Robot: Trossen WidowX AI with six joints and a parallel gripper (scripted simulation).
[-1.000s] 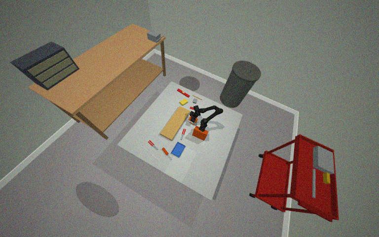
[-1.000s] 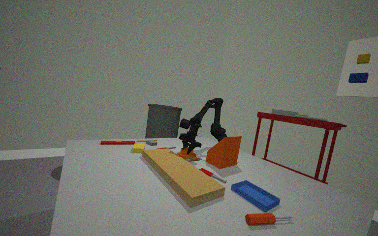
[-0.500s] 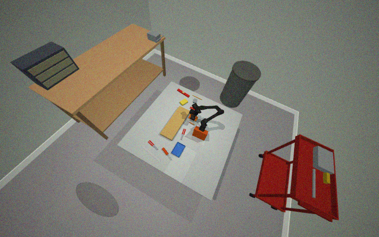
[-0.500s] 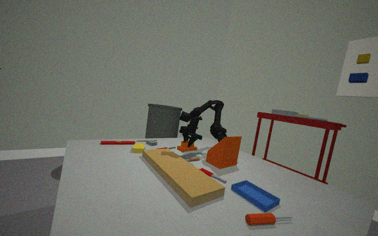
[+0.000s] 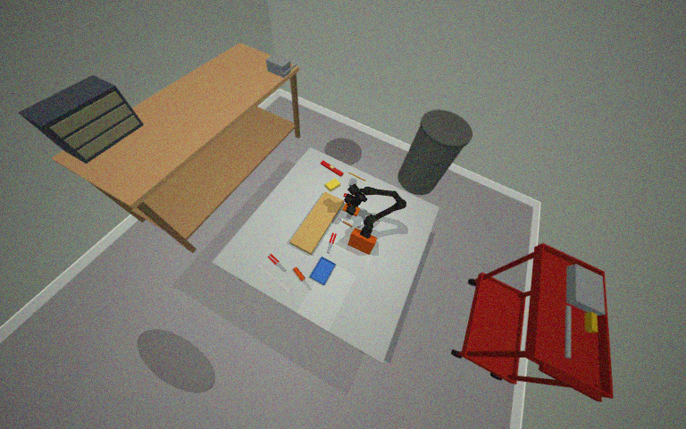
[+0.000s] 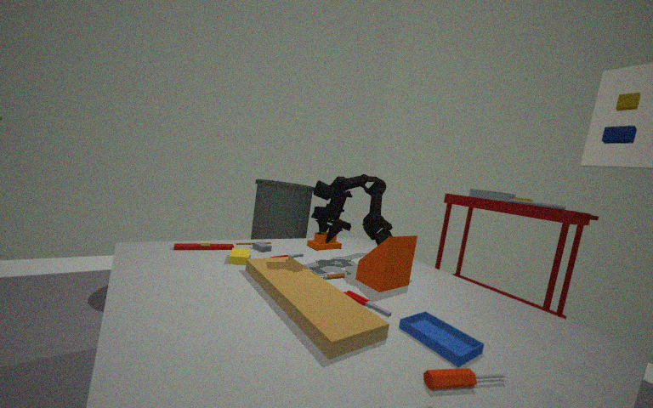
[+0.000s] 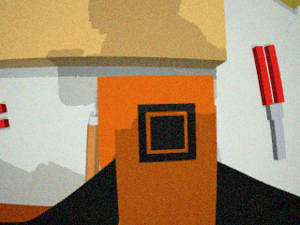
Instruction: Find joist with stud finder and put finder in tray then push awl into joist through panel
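The awl is 7 cm to the left of my gripper tip and 12 cm below it. Also, from my gripper tip: orange stud finder: 1 cm ahead, 2 cm above; yellow block: 27 cm ahead, 17 cm to the right, 11 cm below; grey block: 14 cm ahead, 30 cm to the right, 11 cm below.
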